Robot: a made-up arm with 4 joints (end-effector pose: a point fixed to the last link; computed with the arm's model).
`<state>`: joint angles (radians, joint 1 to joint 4).
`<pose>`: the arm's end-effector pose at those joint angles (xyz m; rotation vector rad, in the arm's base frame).
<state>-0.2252 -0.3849 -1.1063 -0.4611</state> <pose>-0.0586 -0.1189 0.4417 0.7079 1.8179 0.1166</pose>
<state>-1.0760 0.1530 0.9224 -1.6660</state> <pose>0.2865 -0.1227 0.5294 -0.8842 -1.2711 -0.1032</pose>
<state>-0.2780 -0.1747 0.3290 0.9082</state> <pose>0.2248 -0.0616 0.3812 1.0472 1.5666 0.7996</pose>
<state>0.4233 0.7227 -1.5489 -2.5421</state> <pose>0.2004 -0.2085 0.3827 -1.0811 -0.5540 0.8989</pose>
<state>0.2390 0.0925 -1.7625 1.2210</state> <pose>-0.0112 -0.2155 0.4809 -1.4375 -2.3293 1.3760</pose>
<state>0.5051 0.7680 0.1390 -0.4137</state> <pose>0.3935 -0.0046 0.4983 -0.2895 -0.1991 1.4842</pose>
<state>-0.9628 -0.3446 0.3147 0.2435</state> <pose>0.2036 -0.0127 0.3777 1.2770 0.6960 0.3905</pose>
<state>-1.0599 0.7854 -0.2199 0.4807</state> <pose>0.2454 -0.1871 0.3857 1.0154 0.4336 -0.0253</pose>
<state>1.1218 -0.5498 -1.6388 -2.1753</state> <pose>0.1803 -0.3209 0.6597 -1.3756 1.0865 1.5616</pose>
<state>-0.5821 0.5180 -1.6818 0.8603</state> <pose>0.0120 -0.0298 0.3672 2.2446 1.7441 -0.6224</pose>
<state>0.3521 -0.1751 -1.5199 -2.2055</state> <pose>0.0296 -0.2516 0.4961 -0.7753 0.6557 1.0657</pose>
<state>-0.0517 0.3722 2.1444 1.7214</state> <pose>0.1727 0.0225 0.6797 -0.5325 0.6709 1.4898</pose>
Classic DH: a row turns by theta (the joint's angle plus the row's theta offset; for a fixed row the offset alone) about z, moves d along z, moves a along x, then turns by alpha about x. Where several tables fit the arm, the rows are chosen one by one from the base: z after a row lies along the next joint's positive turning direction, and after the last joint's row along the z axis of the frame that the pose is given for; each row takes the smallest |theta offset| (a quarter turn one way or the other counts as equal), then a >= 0, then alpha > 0; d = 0 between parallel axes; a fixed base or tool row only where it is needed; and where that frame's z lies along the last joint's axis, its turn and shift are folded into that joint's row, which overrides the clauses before.
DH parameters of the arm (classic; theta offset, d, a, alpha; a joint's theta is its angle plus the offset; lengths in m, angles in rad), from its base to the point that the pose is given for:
base (fixed): -1.5289 1.2026 0.0545 0.3032
joint 1: 1.5308 -0.6275 -0.0057 1.5583
joint 2: -1.0606 0.1861 0.001 -0.5286
joint 3: 0 -0.2669 0.1856 -2.613
joint 4: 0.2769 -0.1008 0.0166 1.494
tool (fixed): 0.9338 0.0006 0 0

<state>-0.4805 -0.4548 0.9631 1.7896</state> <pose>0.2514 -0.0203 0.4609 1.3899 2.0102 1.0338</pose>
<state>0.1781 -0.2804 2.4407 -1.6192</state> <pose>0.1534 -0.0080 0.7247 0.2204 -2.7787 0.7865</pose>
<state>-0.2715 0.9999 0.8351 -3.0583</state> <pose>0.3296 -0.0707 0.6297 0.9844 2.3859 0.2936</pose>
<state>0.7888 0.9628 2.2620 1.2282</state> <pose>0.0750 -0.0451 0.6423 -1.2877 -0.7358 2.1654</pose>
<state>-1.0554 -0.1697 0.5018 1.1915</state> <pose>0.2426 -0.0467 0.4027 1.7079 1.0756 0.5803</pose>
